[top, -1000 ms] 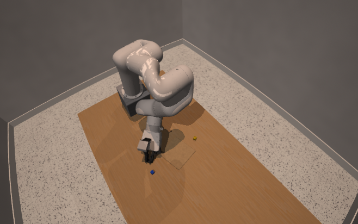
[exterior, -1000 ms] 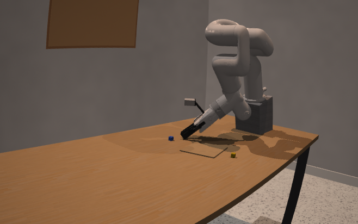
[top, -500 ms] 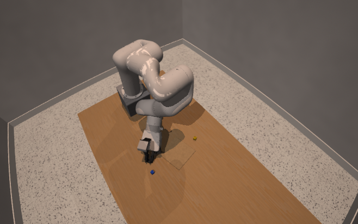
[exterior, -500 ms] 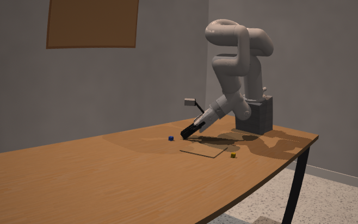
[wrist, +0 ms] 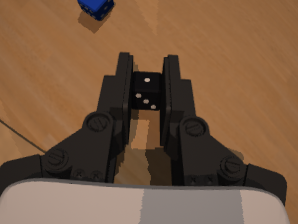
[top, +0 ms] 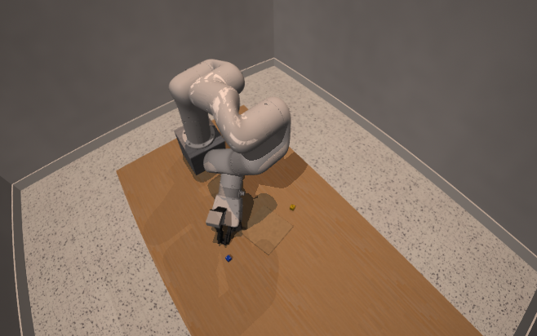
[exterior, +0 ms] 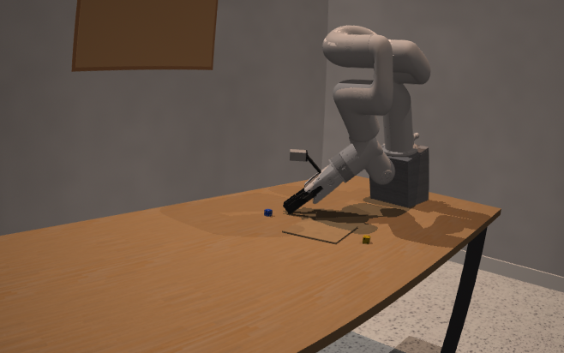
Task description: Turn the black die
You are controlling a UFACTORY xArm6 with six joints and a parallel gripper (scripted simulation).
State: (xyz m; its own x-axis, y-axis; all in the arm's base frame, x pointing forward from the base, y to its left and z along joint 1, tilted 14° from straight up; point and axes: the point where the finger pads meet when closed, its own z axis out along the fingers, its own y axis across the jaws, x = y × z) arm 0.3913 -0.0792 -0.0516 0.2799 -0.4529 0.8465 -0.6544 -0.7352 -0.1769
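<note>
My gripper is now 70 mm short of the blue die, 20 mm to the left of it and 20 mm above it. From my hand the other things lie so: yellow die 280 mm to the left, 20 mm below, 10 mm ahead; then tan mat 150 mm to the left, 30 mm ahead, 20 mm below; then black die 10 mm below.
</note>
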